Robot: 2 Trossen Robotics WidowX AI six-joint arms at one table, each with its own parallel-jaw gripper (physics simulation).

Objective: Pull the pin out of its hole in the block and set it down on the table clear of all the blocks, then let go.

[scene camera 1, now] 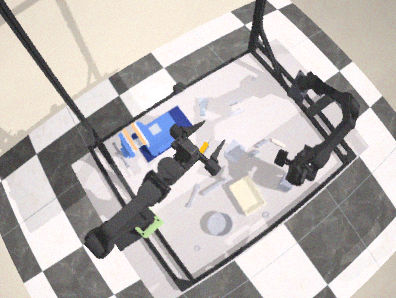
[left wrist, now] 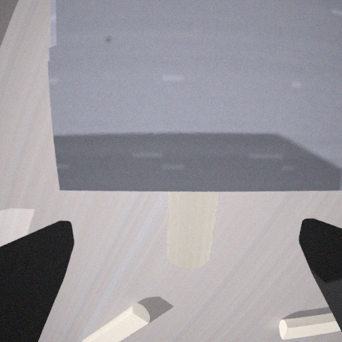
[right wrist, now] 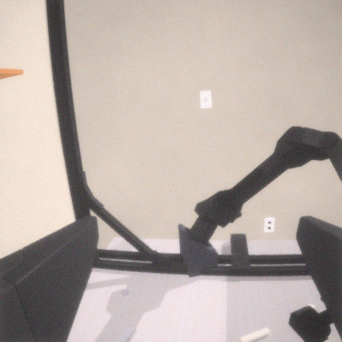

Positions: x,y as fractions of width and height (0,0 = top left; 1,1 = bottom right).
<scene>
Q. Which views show my right gripper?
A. Scene camera 1 and the right wrist view only.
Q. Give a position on a pale yellow tray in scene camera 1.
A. At 0.62,0.64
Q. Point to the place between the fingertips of my right gripper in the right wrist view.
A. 0.59,0.67
</scene>
